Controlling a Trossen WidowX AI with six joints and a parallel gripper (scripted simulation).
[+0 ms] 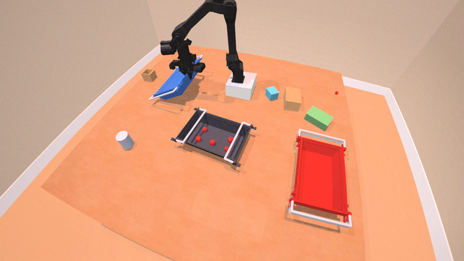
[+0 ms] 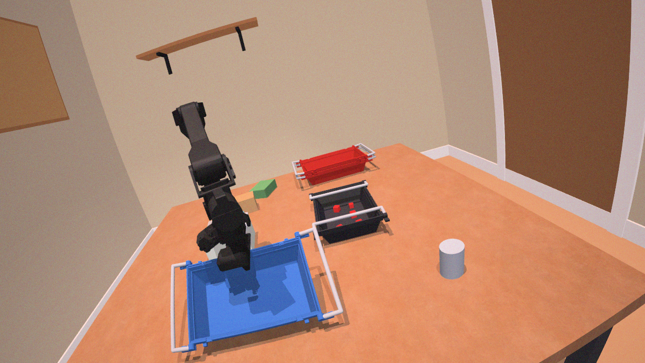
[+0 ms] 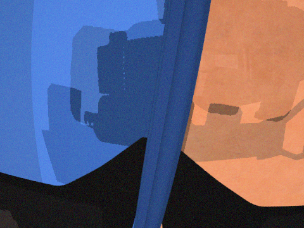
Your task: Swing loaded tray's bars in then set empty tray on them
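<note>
My gripper tip is now 80 mm to the left of the blue tray and 10 mm above it. Also, from my gripper tip: brown box (330 mm to the right, 70 mm below, 60 mm behind); then cyan cube (450 mm to the left, 60 mm below, 60 mm behind); then grey cylinder (430 mm ahead, 160 mm to the right, 50 mm below).
</note>
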